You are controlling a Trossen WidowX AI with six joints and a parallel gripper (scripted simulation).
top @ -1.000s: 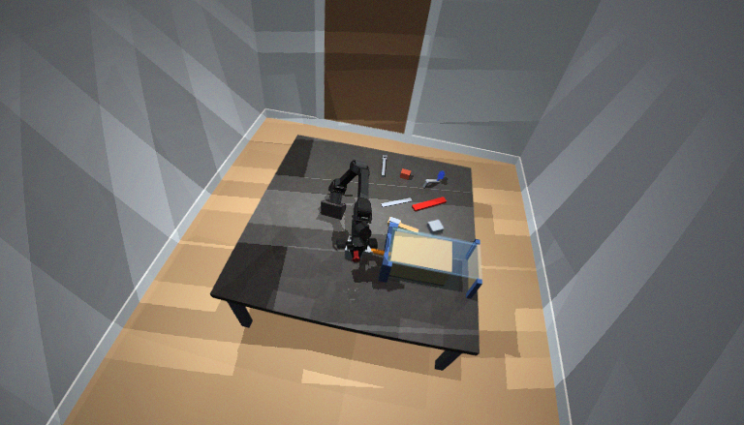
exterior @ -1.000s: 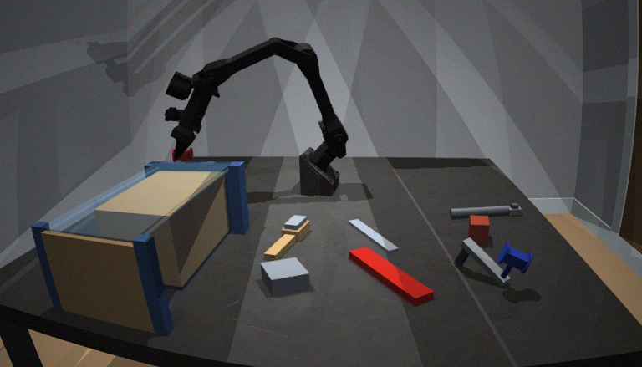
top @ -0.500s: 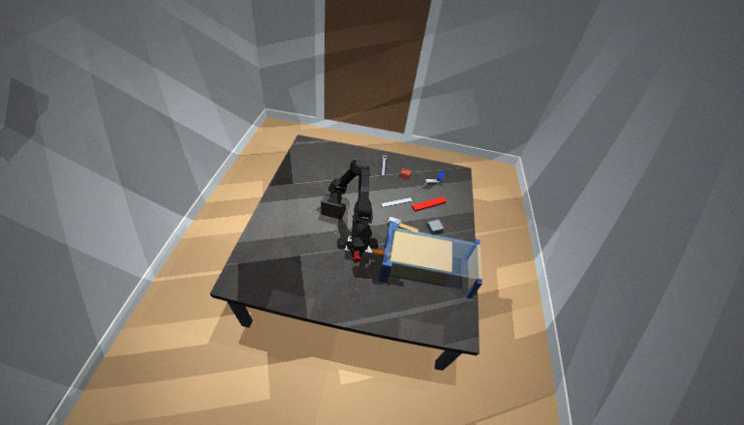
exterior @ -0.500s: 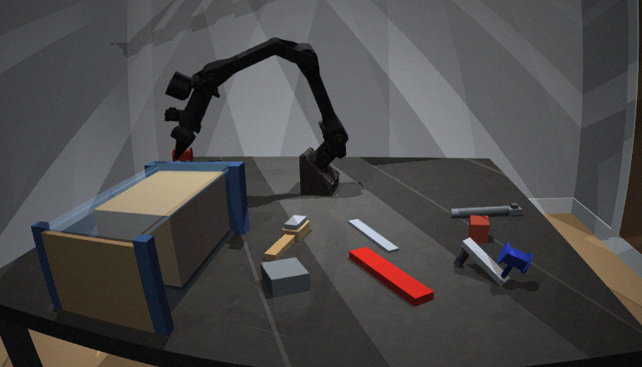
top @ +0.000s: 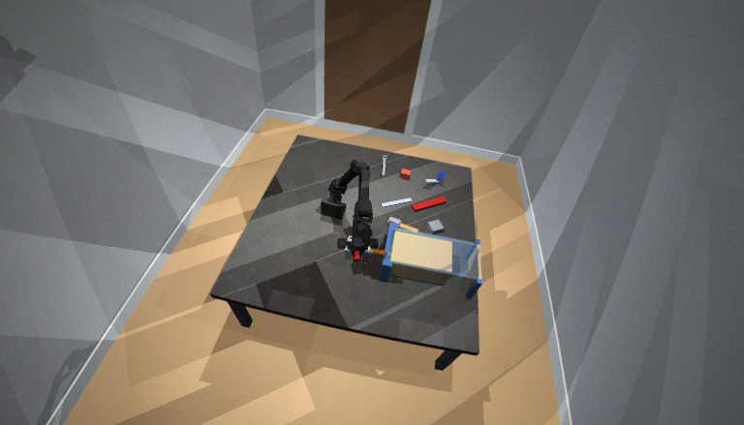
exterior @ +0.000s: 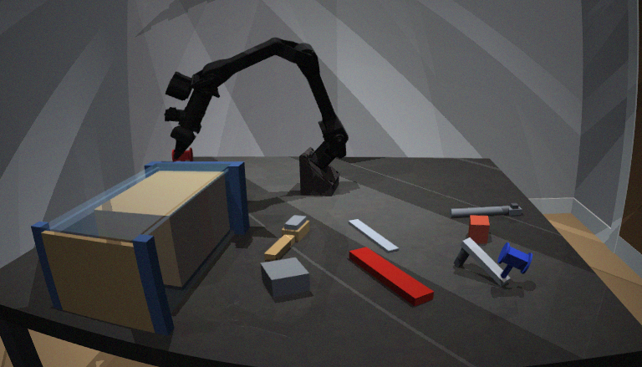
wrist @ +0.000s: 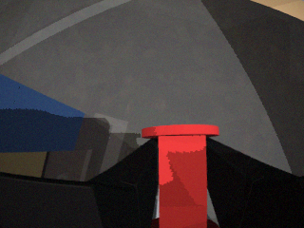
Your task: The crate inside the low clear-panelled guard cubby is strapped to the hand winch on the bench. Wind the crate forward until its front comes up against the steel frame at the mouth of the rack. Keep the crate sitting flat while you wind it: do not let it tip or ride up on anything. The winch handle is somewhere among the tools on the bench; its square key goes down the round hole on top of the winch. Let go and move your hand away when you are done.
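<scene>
My gripper tip is 20 mm to the right of the red spool-shaped grip and 10 mm above it. Round my gripper tip: grey winch (30 mm behind, 110 mm to the left, 110 mm below); clear-panelled cubby (390 mm ahead, 70 mm to the left, 30 mm below); wooden-handled tool (240 mm ahead, 330 mm to the left, 130 mm below).
</scene>
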